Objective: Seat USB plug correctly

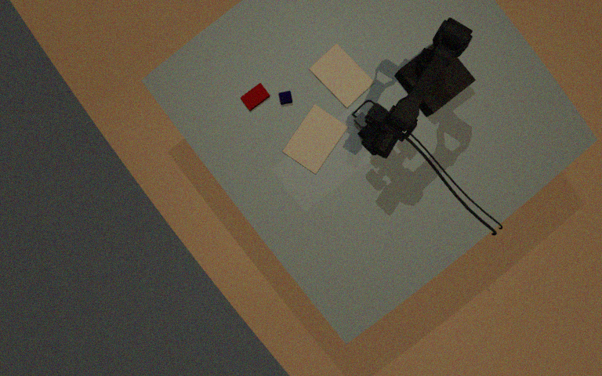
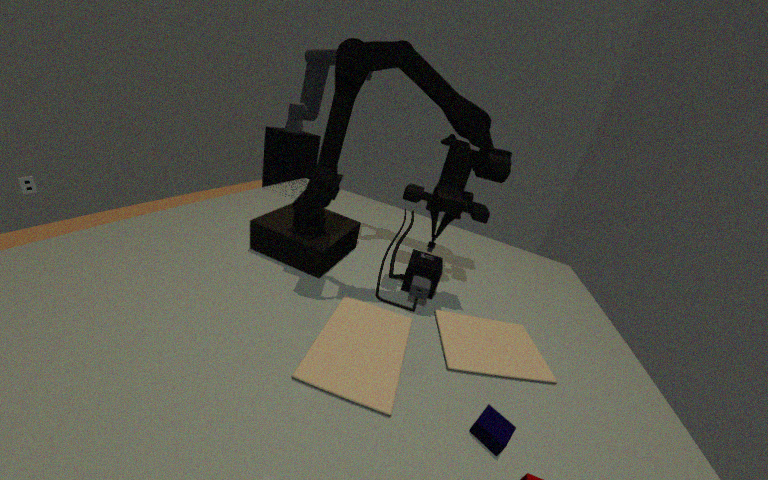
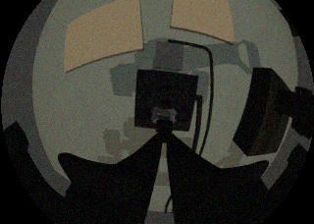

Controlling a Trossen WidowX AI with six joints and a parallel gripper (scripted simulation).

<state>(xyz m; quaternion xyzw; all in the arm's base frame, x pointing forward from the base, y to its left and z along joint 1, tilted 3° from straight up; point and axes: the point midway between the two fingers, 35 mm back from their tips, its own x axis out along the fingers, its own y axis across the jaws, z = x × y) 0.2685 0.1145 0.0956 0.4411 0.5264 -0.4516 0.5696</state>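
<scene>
Right now the USB plug is 2 cm below my gripper tip. Round my gripper tip: blue block: 20 cm ahead, 31 cm to the right, 12 cm below; then red block: 29 cm ahead, 37 cm to the right, 12 cm below.
</scene>
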